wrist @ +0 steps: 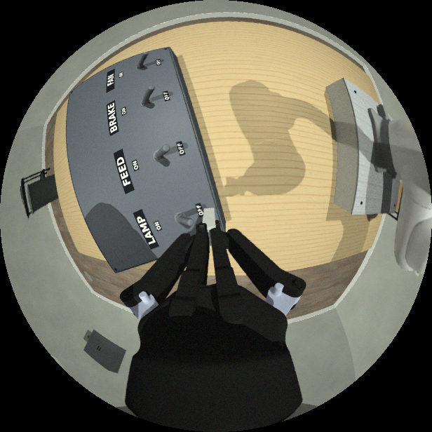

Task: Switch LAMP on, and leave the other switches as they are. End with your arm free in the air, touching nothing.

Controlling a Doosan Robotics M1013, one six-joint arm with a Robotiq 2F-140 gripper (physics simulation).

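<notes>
The LAMP switch lever (186,220) is at the near end of the dark grey panel (95,165), between its ON and OFF labels. It is seen nearly end-on and appears to lean toward OFF. My gripper (209,215) is shut and empty, with its pale fingertips beside the lever on the OFF side, close to the OFF label and the panel's right edge. Whether they touch the lever or the panel cannot be told. The FEED lever (163,153), BRAKE lever (149,96) and FAN lever (143,62) lean toward OFF.
The panel lies on a light wooden table top (280,220). A grey metal box (367,165) stands at the right, beside pale robot arm parts (412,220). A dark object with a black frame (41,192) is beyond the left table edge. A small grey box (105,351) is at the lower left.
</notes>
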